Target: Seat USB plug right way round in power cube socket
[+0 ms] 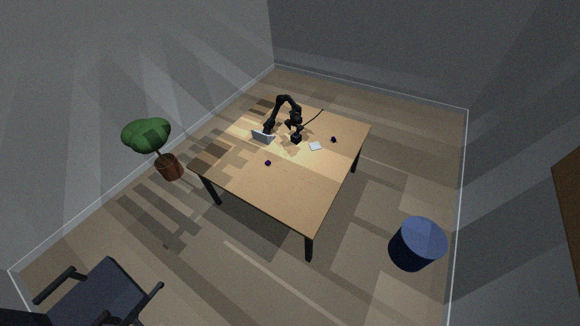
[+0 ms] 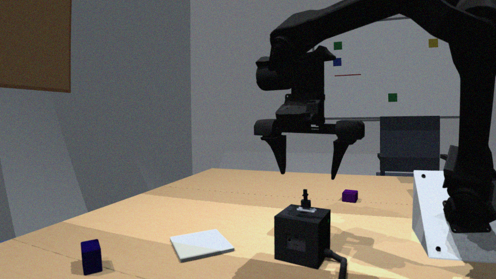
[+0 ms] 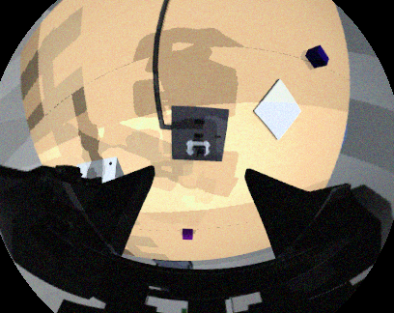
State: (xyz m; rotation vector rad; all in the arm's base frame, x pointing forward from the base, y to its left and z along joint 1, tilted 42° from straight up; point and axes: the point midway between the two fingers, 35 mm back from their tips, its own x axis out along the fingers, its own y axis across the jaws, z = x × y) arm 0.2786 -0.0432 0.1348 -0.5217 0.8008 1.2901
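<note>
The USB plug lies 10 mm to the left of my gripper tip and 40 mm below it. The rest, counted from my gripper tip: dark blue block (330 mm ahead, 160 mm to the left, 120 mm below); then flat pad (200 mm ahead, 30 mm to the left, 130 mm below); then USB socket (70 mm below).
</note>
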